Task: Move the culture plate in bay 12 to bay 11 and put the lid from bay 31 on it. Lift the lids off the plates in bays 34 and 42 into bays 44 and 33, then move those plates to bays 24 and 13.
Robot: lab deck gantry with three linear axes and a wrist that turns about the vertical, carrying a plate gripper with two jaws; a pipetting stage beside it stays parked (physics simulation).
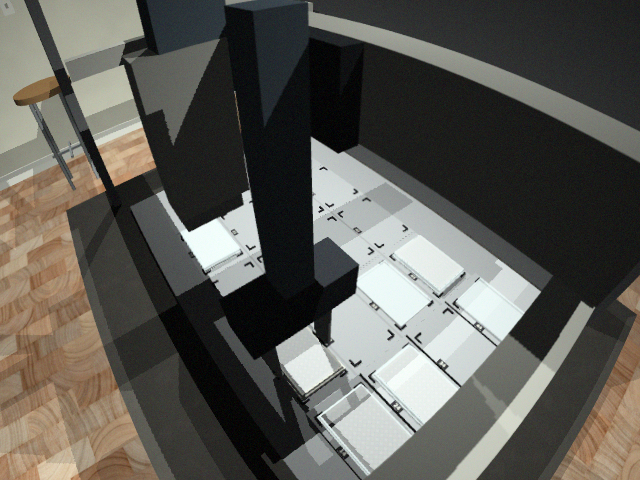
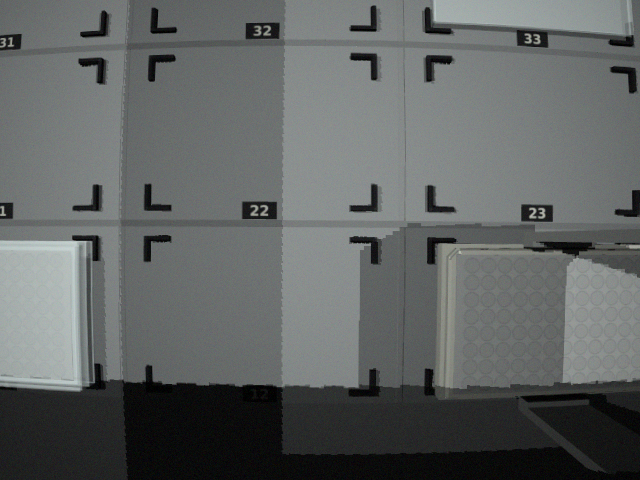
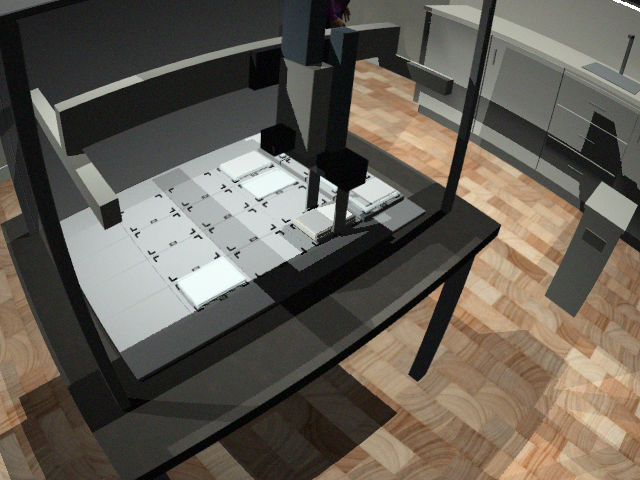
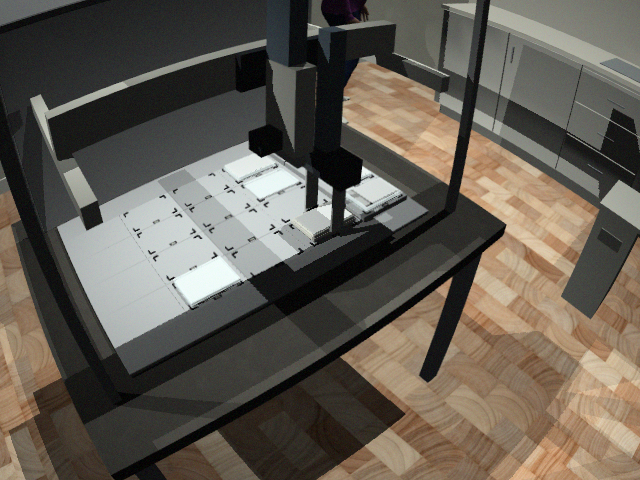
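Where they show: gripper, between the fingertips: (image 1: 299, 354) (image 2: 552, 321) (image 3: 324, 218) (image 4: 323, 218); robot's base, origin of its link: (image 1: 182, 237) (image 3: 198, 310) (image 4: 192, 308).
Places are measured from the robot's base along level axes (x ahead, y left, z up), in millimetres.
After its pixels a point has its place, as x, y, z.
Observation:
The beige culture plate (image 1: 311, 364) @(420, 46, 24) (image 2: 509, 315) @(364, 48, 25) (image 3: 313, 223) @(354, 40, 25) (image 4: 309, 224) @(348, 41, 24) is level at bay 13, very slightly above or at its seat. My gripper (image 1: 302, 356) @(392, 43, 19) (image 2: 558, 322) @(392, 43, 19) (image 3: 325, 221) @(392, 43, 19) (image 4: 324, 221) @(392, 43, 19) is shut on it, one jaw at each long edge. A plate with clear layers on top (image 1: 211, 244) @(81, 42, 16) (image 2: 38, 310) @(103, 46, 17) (image 3: 210, 281) @(61, 38, 16) (image 4: 206, 281) @(61, 35, 17) sits in bay 11; bay 12 is bare. A clear lid (image 1: 393, 292) @(396, 255, 8) (image 2: 532, 11) @(389, 224, 8) (image 3: 268, 182) @(391, 255, 8) (image 4: 271, 183) @(390, 252, 8) lies in bay 33, another lid (image 1: 488, 307) @(545, 360, 22) in bay 44. A clear-rimmed plate (image 1: 413, 383) @(548, 144, 29) sits in bay 24.
Another clear-rimmed plate (image 1: 364, 429) @(551, 39, 29) sits in bay 14, and a white plate (image 1: 430, 262) @(397, 362, 14) (image 3: 245, 164) @(389, 358, 15) (image 4: 249, 167) @(382, 348, 14) sits in bay 43. The grey pipetting stage (image 1: 191, 139) (image 3: 305, 103) (image 4: 290, 103) hangs beside my gripper column.

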